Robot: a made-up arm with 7 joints. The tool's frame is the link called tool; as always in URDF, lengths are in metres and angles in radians. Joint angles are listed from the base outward.
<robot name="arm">
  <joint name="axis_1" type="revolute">
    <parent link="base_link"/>
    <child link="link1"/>
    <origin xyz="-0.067 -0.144 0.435"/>
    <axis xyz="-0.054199 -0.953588 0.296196"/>
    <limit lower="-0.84" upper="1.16"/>
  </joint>
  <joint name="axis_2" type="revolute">
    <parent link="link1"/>
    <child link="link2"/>
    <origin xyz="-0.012 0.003 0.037"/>
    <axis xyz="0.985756 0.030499 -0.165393"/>
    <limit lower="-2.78" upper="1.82"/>
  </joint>
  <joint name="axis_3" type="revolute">
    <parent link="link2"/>
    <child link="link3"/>
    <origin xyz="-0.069 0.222 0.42"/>
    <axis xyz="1 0 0"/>
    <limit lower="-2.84" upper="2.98"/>
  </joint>
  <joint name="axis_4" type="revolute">
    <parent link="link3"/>
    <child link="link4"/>
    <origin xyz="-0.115 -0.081 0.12"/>
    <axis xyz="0 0 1"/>
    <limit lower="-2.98" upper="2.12"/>
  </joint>
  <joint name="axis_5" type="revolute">
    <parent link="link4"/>
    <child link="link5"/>
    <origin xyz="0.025 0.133 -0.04"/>
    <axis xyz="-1 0 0"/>
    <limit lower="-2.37" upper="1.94"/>
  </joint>
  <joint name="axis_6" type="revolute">
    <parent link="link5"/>
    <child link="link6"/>
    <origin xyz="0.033 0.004 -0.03"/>
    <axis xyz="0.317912 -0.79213 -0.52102"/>
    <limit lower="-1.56" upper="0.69"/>
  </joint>
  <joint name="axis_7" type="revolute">
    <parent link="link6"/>
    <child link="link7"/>
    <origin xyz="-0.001 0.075 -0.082"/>
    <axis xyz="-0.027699 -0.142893 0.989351"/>
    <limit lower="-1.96" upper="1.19"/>
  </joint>
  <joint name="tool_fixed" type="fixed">
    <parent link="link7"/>
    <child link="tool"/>
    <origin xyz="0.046 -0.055 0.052" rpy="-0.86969 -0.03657 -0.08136"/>
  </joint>
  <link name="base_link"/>
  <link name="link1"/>
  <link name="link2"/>
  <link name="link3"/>
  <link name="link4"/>
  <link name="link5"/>
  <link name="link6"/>
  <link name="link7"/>
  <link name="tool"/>
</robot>
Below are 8 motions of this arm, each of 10 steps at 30 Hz.
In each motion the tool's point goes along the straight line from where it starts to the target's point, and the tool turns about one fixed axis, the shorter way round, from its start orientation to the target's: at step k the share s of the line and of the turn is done. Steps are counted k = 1, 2, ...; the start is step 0. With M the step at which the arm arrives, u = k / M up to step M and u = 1 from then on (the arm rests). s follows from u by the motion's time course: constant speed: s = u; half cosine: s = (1 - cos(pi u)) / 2; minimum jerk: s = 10 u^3 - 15 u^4 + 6 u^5.
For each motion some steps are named. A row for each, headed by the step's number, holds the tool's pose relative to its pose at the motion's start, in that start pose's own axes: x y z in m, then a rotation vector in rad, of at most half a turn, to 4 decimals.
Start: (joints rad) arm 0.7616 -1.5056 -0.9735 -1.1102 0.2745 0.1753 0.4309
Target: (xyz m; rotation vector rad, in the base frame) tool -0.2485 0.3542 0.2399 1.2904 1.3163 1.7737
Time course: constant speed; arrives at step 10
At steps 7, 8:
7: -0.0050 0.0013 -0.0379 -0.0599 0.3307 -0.1147
8: -0.0057 0.0014 -0.0433 -0.0685 0.3779 -0.1311

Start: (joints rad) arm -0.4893 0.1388 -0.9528 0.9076 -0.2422 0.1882 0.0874
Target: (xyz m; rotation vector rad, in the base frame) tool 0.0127 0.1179 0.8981 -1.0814 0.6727 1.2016
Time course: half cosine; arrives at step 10
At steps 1, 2, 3, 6, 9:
1: 0.0012 -0.0011 -0.0010 -0.0019 0.0035 0.0080
2: 0.0048 -0.0044 -0.0038 -0.0073 0.0138 0.0313
3: 0.0104 -0.0095 -0.0082 -0.0157 0.0298 0.0677
6: 0.0330 -0.0302 -0.0259 -0.0499 0.0947 0.2148
9: 0.0492 -0.0450 -0.0386 -0.0744 0.1412 0.3202

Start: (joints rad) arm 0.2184 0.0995 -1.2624 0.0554 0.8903 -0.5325 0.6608
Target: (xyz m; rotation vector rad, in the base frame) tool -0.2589 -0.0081 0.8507 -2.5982 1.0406 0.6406
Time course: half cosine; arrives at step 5
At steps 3, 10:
3: 0.0157 0.0083 -0.0189 0.0415 -0.0675 0.0486
10: 0.0240 0.0127 -0.0289 0.0633 -0.1031 0.0743

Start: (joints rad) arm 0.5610 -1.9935 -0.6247 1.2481 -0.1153 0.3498 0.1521
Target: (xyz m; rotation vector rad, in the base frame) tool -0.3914 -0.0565 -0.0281 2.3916 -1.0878 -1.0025
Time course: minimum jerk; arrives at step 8
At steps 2, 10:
2: -0.0103 0.0067 -0.0013 -0.0265 -0.0240 0.0476
10: -0.0993 0.0645 -0.0124 -0.2564 -0.2317 0.4597

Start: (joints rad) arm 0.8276 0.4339 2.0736 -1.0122 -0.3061 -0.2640 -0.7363
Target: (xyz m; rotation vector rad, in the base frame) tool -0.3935 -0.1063 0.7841 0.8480 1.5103 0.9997
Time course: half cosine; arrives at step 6
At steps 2, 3, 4, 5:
2: -0.0003 0.0105 0.0084 0.0102 0.0404 -0.0144
3: -0.0005 0.0210 0.0169 0.0203 0.0808 -0.0289
4: -0.0008 0.0315 0.0253 0.0305 0.1211 -0.0433
5: -0.0010 0.0392 0.0315 0.0380 0.1507 -0.0539

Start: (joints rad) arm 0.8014 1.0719 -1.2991 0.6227 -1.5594 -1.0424 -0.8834
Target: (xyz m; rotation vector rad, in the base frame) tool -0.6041 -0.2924 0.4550 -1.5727 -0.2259 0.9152
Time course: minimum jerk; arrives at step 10
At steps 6, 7, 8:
6: 0.0556 0.1126 -0.0692 -0.5623 0.0661 0.0134
7: 0.0682 0.1381 -0.0848 -0.6894 0.0811 0.0164
8: 0.0768 0.1554 -0.0955 -0.7761 0.0912 0.0185

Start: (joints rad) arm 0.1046 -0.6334 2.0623 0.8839 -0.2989 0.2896 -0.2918
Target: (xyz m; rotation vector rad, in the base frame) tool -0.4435 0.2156 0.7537 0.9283 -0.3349 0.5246
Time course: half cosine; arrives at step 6
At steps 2, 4, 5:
2: -0.0084 0.0030 0.0044 -0.0103 0.0107 0.0401
4: -0.0253 0.0091 0.0132 -0.0309 0.0322 0.1202
5: -0.0315 0.0114 0.0164 -0.0384 0.0401 0.1496

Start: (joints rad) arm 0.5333 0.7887 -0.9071 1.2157 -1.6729 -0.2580 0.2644
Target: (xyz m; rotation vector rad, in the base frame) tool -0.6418 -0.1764 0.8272 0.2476 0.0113 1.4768
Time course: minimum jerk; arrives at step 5
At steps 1, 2, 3, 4, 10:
1: 0.0012 0.0000 -0.0009 -0.0044 0.0063 -0.0028
2: 0.0064 -0.0002 -0.0051 -0.0239 0.0345 -0.0156
3: 0.0138 -0.0005 -0.0109 -0.0514 0.0742 -0.0335
4: 0.0190 -0.0007 -0.0150 -0.0709 0.1025 -0.0462
10: 0.0202 -0.0007 -0.0159 -0.0753 0.1088 -0.0490

